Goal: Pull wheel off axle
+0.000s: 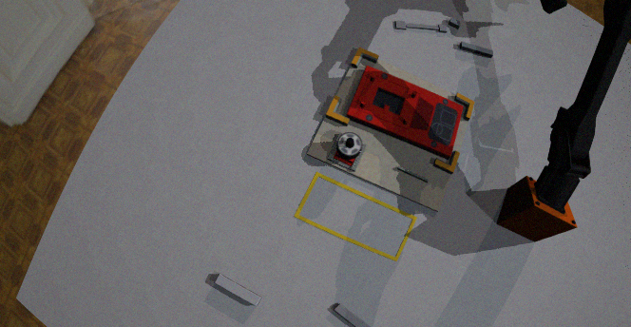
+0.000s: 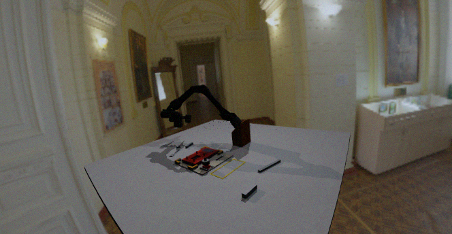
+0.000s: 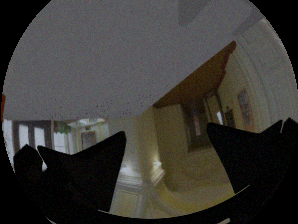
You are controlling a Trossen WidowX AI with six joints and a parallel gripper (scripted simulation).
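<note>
My gripper tip is 31 cm short of the grey wheel, 57 cm to the right of it and 8 cm above it.
</note>
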